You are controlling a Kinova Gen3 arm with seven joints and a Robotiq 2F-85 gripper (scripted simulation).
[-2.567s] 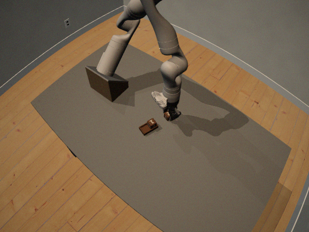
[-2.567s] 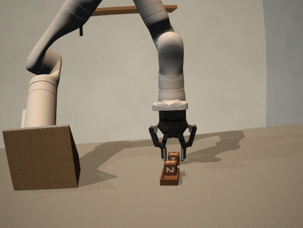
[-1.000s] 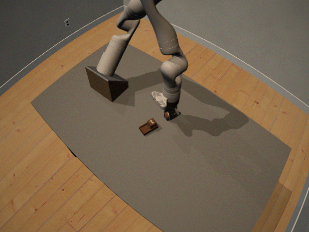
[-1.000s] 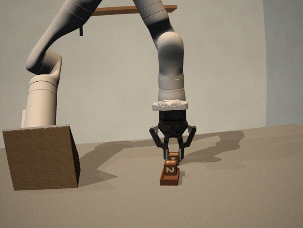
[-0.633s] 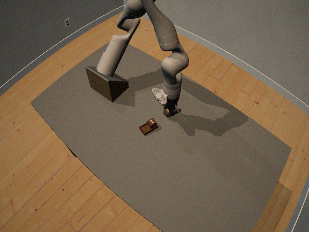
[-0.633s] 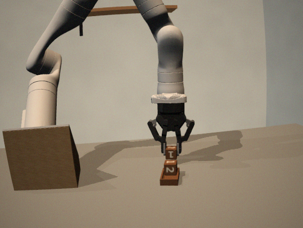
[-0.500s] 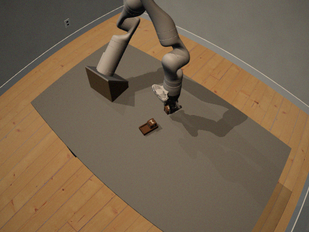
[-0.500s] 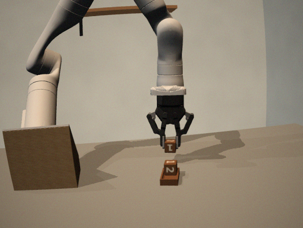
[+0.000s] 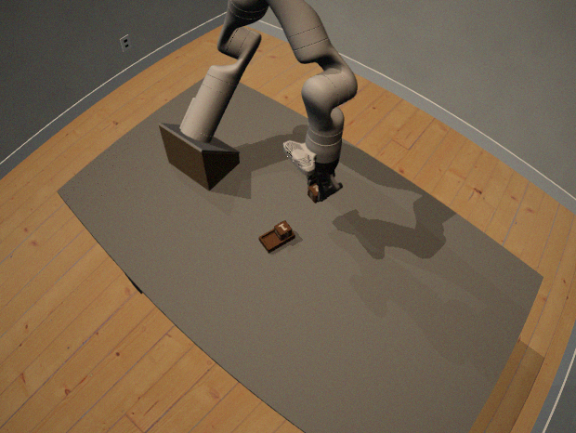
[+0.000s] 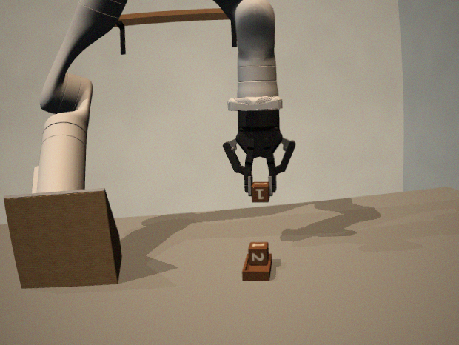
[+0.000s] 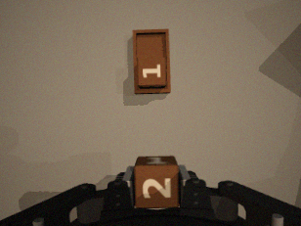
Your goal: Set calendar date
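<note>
The brown tray lies 110 mm to the right of my hand, 110 mm below it and 20 mm behind it. The rest, counted from my hand: brown cube 10 mm below.
</note>
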